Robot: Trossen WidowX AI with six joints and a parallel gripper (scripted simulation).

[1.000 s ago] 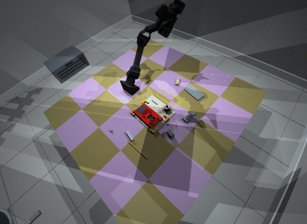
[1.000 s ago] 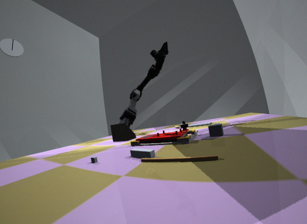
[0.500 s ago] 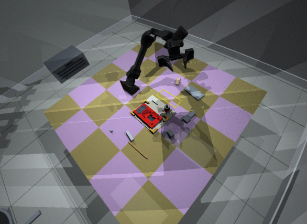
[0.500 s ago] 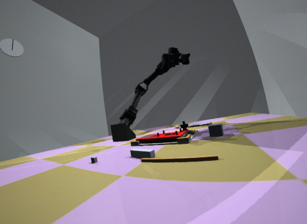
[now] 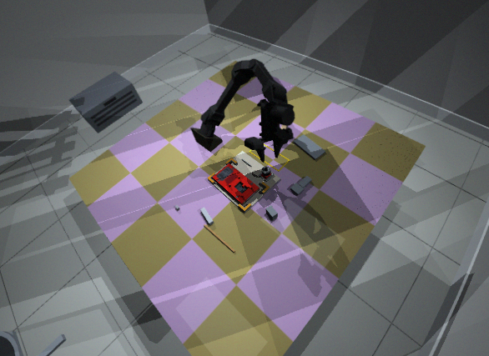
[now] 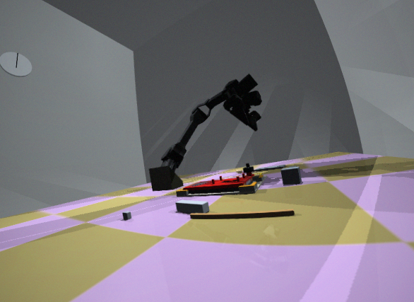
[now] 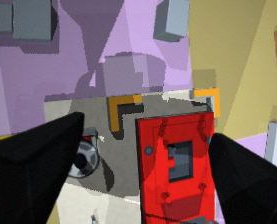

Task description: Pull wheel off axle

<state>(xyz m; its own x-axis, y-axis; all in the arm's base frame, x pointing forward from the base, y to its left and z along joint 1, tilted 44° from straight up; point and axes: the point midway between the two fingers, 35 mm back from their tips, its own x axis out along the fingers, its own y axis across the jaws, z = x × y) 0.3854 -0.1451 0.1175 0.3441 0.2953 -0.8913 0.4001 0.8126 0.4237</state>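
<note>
My gripper tip is now 15 cm above the wheel, 4 cm past it and 3 cm to the right of it. The rest, counted from my gripper tip: tiny cube (32 cm to the right, 28 cm behind, 18 cm below); tan block (31 cm to the left, 18 cm below, 13 cm behind); thin wooden stick (32 cm to the right, 18 cm below, 4 cm behind).
</note>
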